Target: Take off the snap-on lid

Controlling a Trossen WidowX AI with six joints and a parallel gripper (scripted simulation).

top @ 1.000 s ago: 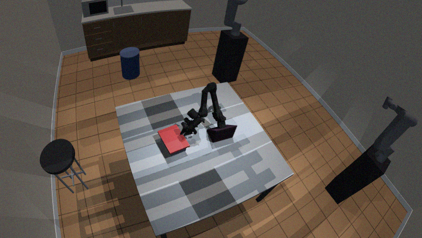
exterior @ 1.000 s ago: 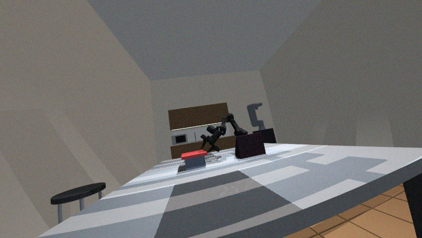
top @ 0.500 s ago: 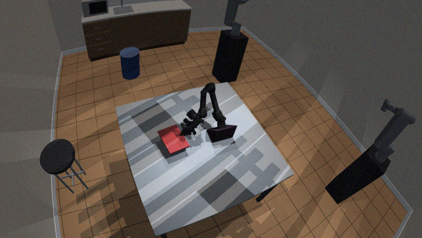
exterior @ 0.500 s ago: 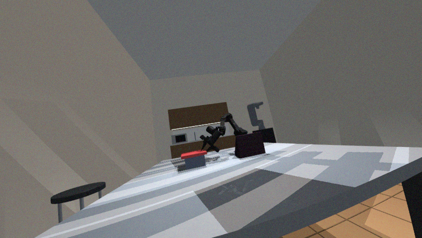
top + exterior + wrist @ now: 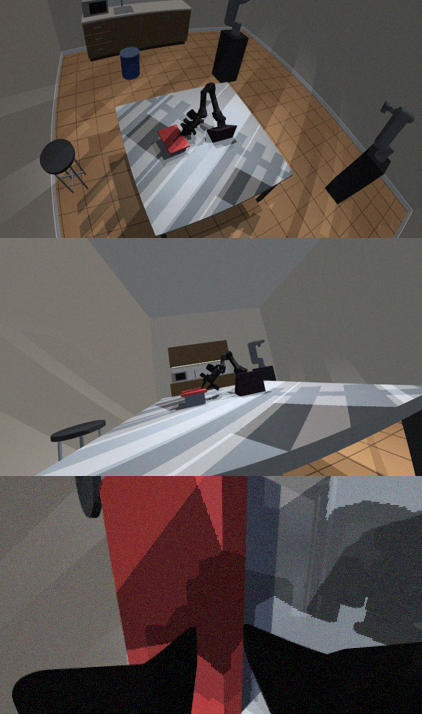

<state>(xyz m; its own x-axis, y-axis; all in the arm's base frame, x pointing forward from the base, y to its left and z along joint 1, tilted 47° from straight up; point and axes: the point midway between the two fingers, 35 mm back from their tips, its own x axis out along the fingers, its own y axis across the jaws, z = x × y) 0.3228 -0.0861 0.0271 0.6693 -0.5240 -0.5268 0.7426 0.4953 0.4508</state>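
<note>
Now: gripper tip 8 cm short of the red lid and 1 cm below it. The rest, counted from my gripper tip: storage box (7 cm ahead, 4 cm below).
</note>
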